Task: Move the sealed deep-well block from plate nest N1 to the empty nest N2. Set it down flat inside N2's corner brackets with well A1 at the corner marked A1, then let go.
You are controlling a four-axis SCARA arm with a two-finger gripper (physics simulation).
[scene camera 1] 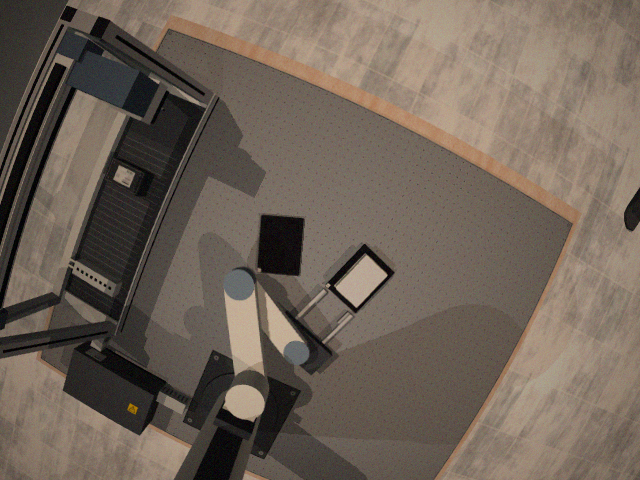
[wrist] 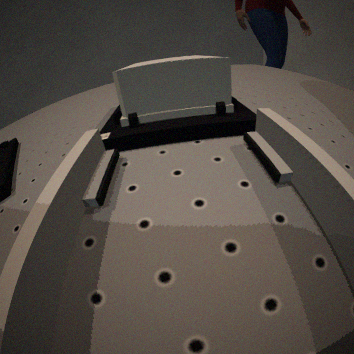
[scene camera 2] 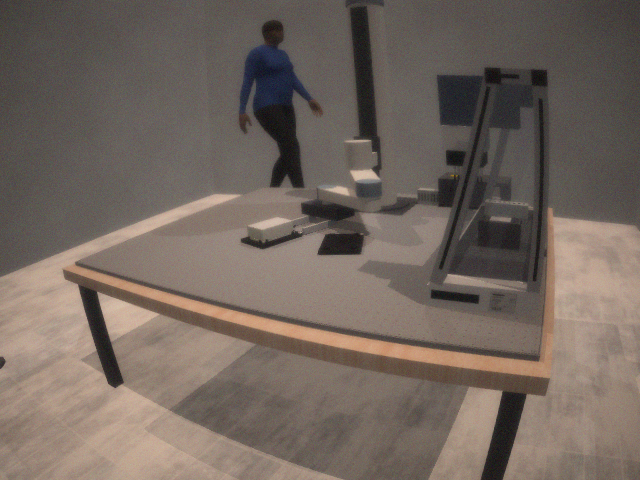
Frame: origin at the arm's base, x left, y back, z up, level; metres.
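Where they show: gripper, fingertip midpoint: (scene camera 1: 338,302) (wrist: 179,129) (scene camera 2: 292,228).
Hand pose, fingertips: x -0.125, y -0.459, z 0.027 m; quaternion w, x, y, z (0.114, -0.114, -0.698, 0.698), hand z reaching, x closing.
Things, the pixels of their centre, and the offset from my fingertips. "spot": a spot on its surface instead.
- white sealed block, body centre: (wrist: 169,78) (scene camera 1: 360,280) (scene camera 2: 270,229) dx -0.029, dy -0.086, dz +0.019 m
- small white tag, surface spot: (wrist: 105,136) spot: dx +0.044, dy -0.028, dz -0.002 m
- second black nest, body centre: (scene camera 1: 280,245) (scene camera 2: 342,242) dx +0.218, dy -0.076, dz -0.005 m
- dark box, surface spot: (scene camera 1: 111,387) spot: dx +0.513, dy +0.547, dz +0.101 m
The white sealed block (scene camera 1: 362,281) (scene camera 2: 269,227) (wrist: 175,87) sits upright, apparently flat, on a black nest (scene camera 1: 365,250) (wrist: 185,132) between its corner brackets. A small white tag (wrist: 105,136) marks that nest's near left corner; its letters are too small to read. A second black nest (scene camera 1: 280,245) (scene camera 2: 341,243) (wrist: 7,170) is empty, to the left in scene camera 1. No N1 or N2 label is readable. My gripper (scene camera 1: 339,302) (scene camera 2: 298,226) (wrist: 179,129) is open and empty, low over the table. Its fingertips stand just short of the block's nest, one toward each side. Well A1 cannot be seen.
A tall frame enclosure (scene camera 1: 160,66) (scene camera 2: 539,155) stands on the table beyond the empty nest. A dark box (scene camera 1: 111,387) with a yellow sticker is near the arm's base. A person in blue (scene camera 2: 272,77) is behind the table; another person (wrist: 270,35) shows in the wrist view.
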